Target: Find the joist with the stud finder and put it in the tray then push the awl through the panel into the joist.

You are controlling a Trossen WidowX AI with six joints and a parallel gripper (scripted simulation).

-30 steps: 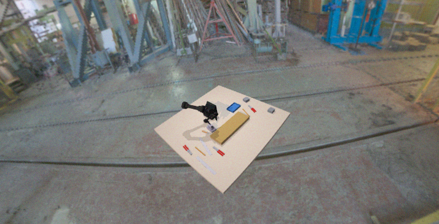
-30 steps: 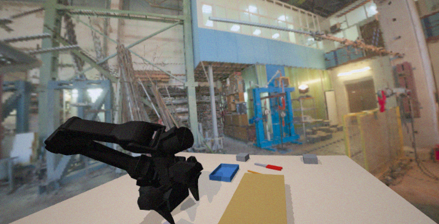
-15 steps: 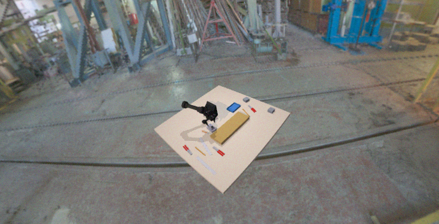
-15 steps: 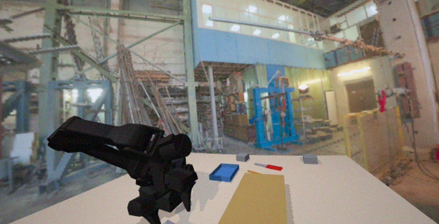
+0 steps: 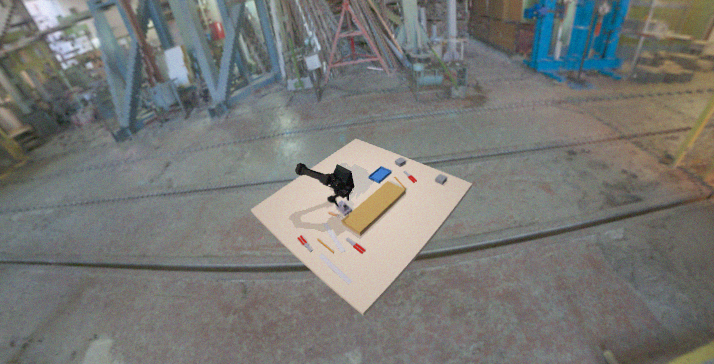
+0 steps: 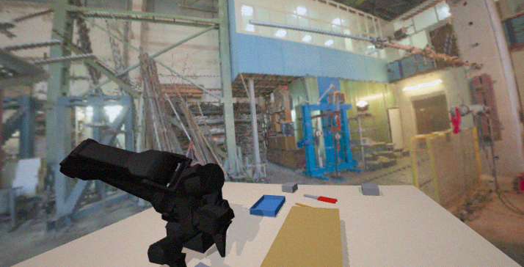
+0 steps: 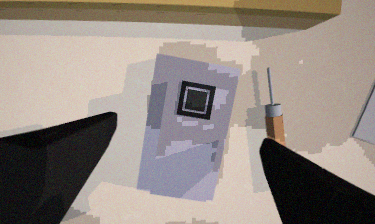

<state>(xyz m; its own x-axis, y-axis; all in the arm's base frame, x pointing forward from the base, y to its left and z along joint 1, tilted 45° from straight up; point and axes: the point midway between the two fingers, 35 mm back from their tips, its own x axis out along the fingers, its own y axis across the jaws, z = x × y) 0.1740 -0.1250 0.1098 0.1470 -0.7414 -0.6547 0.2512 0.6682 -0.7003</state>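
Right now my gripper tip is 3 cm above the stud finder. From my gripper tip the other things lie so: blue tray (47 cm to the left, 6 cm below, 1 cm ahead).
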